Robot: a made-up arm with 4 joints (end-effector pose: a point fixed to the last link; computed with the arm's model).
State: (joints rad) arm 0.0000 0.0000 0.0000 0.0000
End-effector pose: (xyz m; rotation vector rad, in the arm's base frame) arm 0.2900 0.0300 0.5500 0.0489 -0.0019 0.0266
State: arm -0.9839 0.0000 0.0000 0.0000
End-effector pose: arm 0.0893 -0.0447 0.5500 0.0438 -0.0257 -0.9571
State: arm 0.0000 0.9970 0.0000 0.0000
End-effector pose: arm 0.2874 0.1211 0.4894 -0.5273 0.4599 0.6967
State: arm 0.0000 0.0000 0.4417 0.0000
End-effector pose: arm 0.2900 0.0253 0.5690 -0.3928 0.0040 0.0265
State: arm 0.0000 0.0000 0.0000 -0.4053
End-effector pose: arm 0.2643 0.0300 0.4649 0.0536 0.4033 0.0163
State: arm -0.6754 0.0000 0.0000 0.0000
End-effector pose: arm 0.1589 -0.0434 0.5500 0.0463 -0.0183 -0.6486
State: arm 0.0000 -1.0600 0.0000 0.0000
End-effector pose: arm 0.2108 -0.0533 0.5362 0.6536 -0.4935 -0.6921
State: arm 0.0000 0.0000 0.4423 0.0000
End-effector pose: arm 0.2900 0.0253 0.5691 -0.3934 0.0040 0.0265
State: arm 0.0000 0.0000 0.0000 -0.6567
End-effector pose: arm 0.2321 0.0300 0.4198 0.0558 0.6546 0.0096
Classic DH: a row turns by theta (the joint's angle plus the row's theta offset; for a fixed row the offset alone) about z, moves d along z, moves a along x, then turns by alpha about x. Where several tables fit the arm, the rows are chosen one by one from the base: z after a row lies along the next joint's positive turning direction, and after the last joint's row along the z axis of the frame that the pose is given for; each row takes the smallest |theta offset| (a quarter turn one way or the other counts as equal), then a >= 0, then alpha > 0; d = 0 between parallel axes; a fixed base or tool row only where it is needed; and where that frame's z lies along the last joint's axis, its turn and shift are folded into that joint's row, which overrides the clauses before.
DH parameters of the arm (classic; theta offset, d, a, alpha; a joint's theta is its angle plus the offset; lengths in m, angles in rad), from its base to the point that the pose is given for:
base (fixed): 0.9828 0 0.2163 0
joint 1: -0.0593 0.6159 -0.058 -0.8157
joint 2: 0.8343 -0.0897 -0.0289 -0.951
joint 3: 1.001 0.0671 0 -1.5708
joint 4: -1.5696 0.041 -0.22 1.5219
tool (fixed): -3.115 -0.0203 0 0

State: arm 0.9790 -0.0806 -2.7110 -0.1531
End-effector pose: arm 0.2630 0.2818 0.6084 2.5894 1.2889 0.4616
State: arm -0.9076 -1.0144 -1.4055 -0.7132
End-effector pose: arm 0.1802 0.0207 0.6129 1.4469 -1.2034 -0.2104
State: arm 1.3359 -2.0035 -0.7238 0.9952
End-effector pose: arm 0.2254 0.0132 0.4107 1.7443 -0.7339 -1.2398
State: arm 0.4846 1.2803 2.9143 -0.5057
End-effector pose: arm 0.1813 0.2979 0.5679 2.2107 1.7718 -0.1808
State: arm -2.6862 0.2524 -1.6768 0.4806
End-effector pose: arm -0.1044 0.2587 0.5192 0.2224 -2.1349 -2.2222
